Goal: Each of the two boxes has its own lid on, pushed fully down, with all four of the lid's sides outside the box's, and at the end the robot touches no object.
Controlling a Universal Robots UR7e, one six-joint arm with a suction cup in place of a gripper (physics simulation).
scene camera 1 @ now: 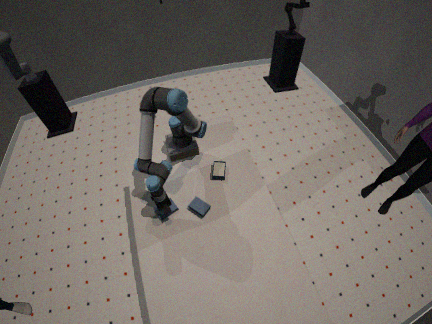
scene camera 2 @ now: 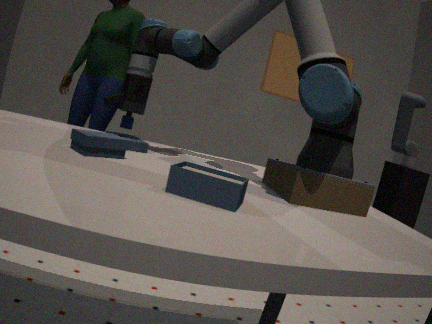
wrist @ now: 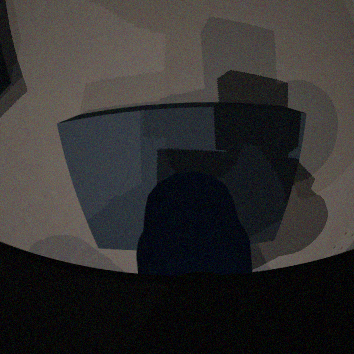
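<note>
The open box stands upright with pale contents and no lid on. The other box has a blue-grey lid on top; some of its wall shows below the lid. A loose blue-grey lid lies flat on the table beside the lidded box, plain face up. My suction cup is off and hangs a little above this loose lid, apart from it. In scene camera 1 the arm hides part of this lid and the cup cannot be made out.
The arm's base block stands behind the open box. A dark object, cut off, shows at the left edge of the wrist view. Two dark pedestals carry other arms. People stand off to the sides.
</note>
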